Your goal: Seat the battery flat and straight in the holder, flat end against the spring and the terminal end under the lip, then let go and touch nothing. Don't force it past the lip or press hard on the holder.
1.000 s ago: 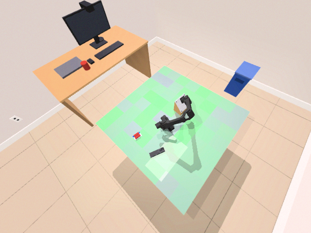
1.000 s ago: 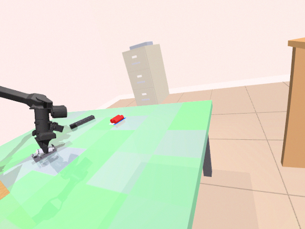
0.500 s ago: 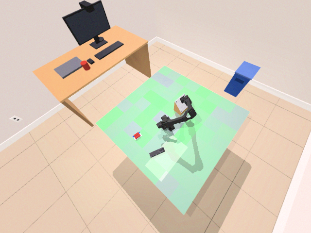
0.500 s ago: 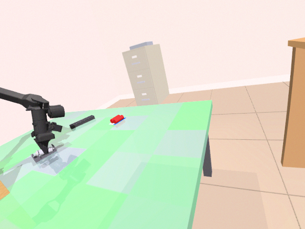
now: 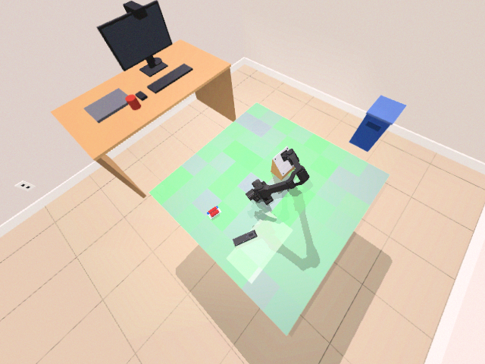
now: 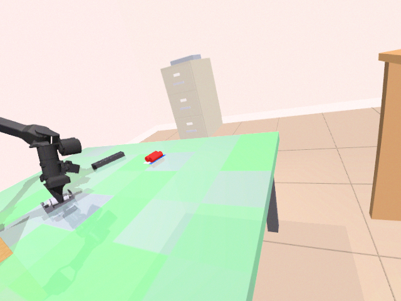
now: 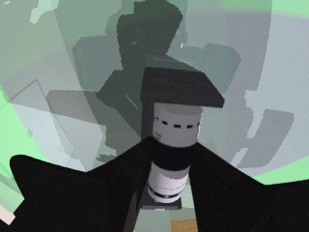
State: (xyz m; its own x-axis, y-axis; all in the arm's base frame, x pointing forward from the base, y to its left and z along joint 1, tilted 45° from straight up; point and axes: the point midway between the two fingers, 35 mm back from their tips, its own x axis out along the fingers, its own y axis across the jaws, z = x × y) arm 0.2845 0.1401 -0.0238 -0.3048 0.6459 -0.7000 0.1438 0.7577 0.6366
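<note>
The battery lies 10 mm above my gripper tip. The rest, counted from my gripper tip: blue-edged card (360 mm ahead, 140 mm to the right).
</note>
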